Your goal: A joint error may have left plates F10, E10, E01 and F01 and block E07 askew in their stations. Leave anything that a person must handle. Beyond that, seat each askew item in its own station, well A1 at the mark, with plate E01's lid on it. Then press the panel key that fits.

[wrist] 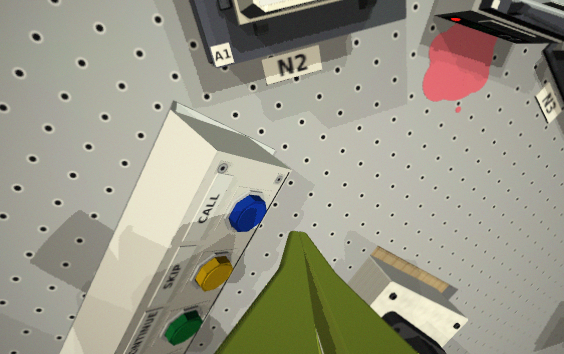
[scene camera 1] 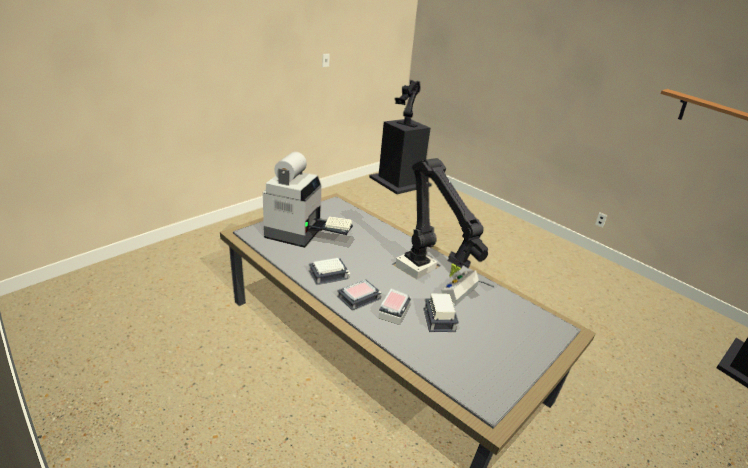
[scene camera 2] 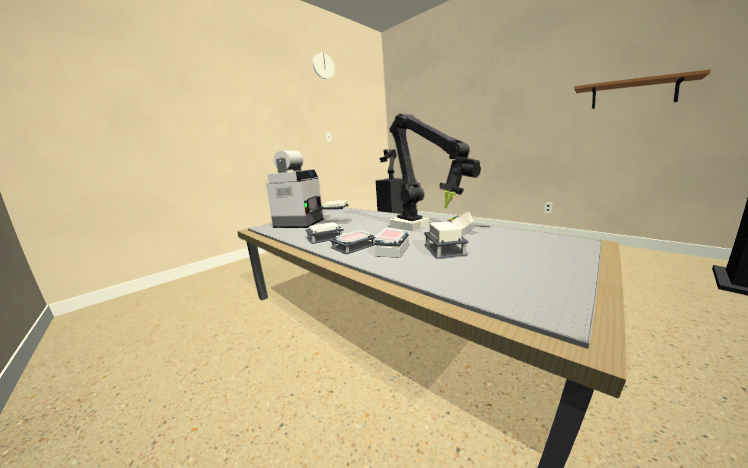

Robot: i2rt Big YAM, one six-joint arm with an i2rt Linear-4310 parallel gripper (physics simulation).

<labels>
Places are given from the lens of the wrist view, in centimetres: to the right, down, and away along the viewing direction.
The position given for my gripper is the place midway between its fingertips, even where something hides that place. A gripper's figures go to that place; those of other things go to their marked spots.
my gripper [wrist: 294,242]: 0, 3, 12
blue CALL button [wrist: 247,213]: -2, 2, 18
yellow SKIP button [wrist: 214,273]: -4, 6, 19
green CONTINUE button [wrist: 185,326]: -7, 10, 20
The marked spots on the blue CALL button and the green CONTINUE button are 10 cm apart.
</labels>
